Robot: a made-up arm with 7 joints. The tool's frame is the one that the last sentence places.
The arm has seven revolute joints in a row. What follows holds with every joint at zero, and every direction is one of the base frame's. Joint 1 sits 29.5 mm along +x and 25 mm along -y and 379.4 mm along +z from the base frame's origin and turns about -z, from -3.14 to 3.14 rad. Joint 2 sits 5.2 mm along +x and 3.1 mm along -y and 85.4 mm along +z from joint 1 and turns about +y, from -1.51 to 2.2 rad. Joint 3 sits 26.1 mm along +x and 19.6 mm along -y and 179.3 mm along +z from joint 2 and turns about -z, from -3.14 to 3.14 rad. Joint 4 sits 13 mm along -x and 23.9 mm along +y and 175.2 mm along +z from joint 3 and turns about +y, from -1.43 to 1.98 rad. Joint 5 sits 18.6 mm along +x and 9.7 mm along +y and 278.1 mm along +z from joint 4 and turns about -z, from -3.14 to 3.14 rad. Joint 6 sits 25.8 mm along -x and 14.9 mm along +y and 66.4 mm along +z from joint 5 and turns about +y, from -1.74 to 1.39 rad. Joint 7 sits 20.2 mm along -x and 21.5 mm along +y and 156 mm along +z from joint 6 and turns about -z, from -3.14 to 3.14 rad. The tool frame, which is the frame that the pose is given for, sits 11.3 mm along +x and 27.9 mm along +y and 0.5 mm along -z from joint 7; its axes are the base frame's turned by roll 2.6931, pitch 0.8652 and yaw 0.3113 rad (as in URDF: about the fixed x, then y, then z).
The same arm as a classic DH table. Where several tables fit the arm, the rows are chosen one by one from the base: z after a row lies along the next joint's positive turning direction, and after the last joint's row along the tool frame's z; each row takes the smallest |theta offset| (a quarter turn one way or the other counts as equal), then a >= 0, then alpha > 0; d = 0 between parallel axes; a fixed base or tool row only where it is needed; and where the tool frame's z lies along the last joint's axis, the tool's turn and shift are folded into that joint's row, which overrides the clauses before.
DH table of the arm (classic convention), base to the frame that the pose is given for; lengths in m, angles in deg. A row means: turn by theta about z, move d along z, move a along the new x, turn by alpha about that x. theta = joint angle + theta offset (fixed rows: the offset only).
base (fixed): theta0 -40.28, d 0, a 0.0387, alpha 180
joint 1: theta0 -40.28, d -0.4648, a 0.0052, alpha 90
joint 2: theta0 0, d -0.0227, a 0.0261, alpha -90
joint 3: theta0 0, d -0.3545, a -0.013, alpha 90
joint 4: theta0 0, d 0.0336, a 0.0186, alpha -90
joint 5: theta0 0, d -0.3445, a -0.0258, alpha 90
joint 6: theta0 0, d 0.0364, a -0.0202, alpha -90
joint 7: theta0 39.87, d -0.1349, a -0.0092, alpha -54.24
tool (fixed): theta0 -69.73, d -0.0353, a 0, alpha 0
Joint limits (deg, base to tool): -179.91..179.91 -86.52..126.05 -179.91..179.91 -81.93..113.45 -179.91..179.91 -99.69..79.64 -179.91..179.91

